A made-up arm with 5 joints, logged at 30 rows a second.
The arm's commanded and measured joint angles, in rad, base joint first. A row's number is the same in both.
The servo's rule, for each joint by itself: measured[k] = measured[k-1] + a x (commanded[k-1-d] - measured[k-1]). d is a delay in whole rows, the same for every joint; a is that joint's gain. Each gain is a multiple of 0.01, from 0.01 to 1. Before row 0 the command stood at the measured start. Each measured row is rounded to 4 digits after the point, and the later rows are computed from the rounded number. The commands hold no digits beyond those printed.
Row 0, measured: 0.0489, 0.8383, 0.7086, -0.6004, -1.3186
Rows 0 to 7, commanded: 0.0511, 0.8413, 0.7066, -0.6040, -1.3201; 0.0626, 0.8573, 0.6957, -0.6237, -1.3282; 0.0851, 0.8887, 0.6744, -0.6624, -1.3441; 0.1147, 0.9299, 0.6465, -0.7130, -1.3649; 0.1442, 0.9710, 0.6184, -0.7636, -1.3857; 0.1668, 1.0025, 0.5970, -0.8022, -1.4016; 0.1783, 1.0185, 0.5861, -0.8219, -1.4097; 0.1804, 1.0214, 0.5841, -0.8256, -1.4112
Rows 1 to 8, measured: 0.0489, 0.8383, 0.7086, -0.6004, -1.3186; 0.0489, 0.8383, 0.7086, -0.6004, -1.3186; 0.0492, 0.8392, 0.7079, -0.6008, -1.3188; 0.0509, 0.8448, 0.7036, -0.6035, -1.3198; 0.0553, 0.8584, 0.6934, -0.6106, -1.3225; 0.0630, 0.8806, 0.6770, -0.6229, -1.3272; 0.0736, 0.9086, 0.6565, -0.6398, -1.3336; 0.0857, 0.9377, 0.6357, -0.6593, -1.3411
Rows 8 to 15, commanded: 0.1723, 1.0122, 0.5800, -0.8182, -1.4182; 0.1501, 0.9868, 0.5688, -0.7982, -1.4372; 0.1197, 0.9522, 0.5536, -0.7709, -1.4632; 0.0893, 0.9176, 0.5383, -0.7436, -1.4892; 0.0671, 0.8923, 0.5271, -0.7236, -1.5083; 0.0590, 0.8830, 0.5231, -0.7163, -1.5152; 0.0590, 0.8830, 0.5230, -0.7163, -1.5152; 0.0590, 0.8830, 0.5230, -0.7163, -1.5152
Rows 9 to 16, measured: 0.0977, 0.9627, 0.6183, -0.6788, -1.3486; 0.1085, 0.9809, 0.6063, -0.6964, -1.3555; 0.1168, 0.9906, 0.5971, -0.7110, -1.3624; 0.1211, 0.9894, 0.5872, -0.7215, -1.3706; 0.1209, 0.9779, 0.5754, -0.7274, -1.3808; 0.1168, 0.9592, 0.5624, -0.7293, -1.3927; 0.1103, 0.9385, 0.5500, -0.7286, -1.4054; 0.1036, 0.9213, 0.5406, -0.7271, -1.4175
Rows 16 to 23, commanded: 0.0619, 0.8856, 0.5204, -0.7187, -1.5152; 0.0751, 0.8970, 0.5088, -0.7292, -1.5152; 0.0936, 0.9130, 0.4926, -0.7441, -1.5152; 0.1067, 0.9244, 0.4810, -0.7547, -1.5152; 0.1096, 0.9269, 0.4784, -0.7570, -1.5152; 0.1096, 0.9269, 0.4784, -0.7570, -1.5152; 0.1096, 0.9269, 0.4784, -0.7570, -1.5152; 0.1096, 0.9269, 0.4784, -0.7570, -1.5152
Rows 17 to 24, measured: 0.0978, 0.9094, 0.5344, -0.7258, -1.4282; 0.0928, 0.9012, 0.5304, -0.7247, -1.4378; 0.0888, 0.8964, 0.5269, -0.7240, -1.4463; 0.0870, 0.8966, 0.5206, -0.7246, -1.4539; 0.0879, 0.9017, 0.5108, -0.7269, -1.4606; 0.0903, 0.9087, 0.5004, -0.7302, -1.4666; 0.0928, 0.9143, 0.4927, -0.7334, -1.4719; 0.0950, 0.9182, 0.4877, -0.7362, -1.4767
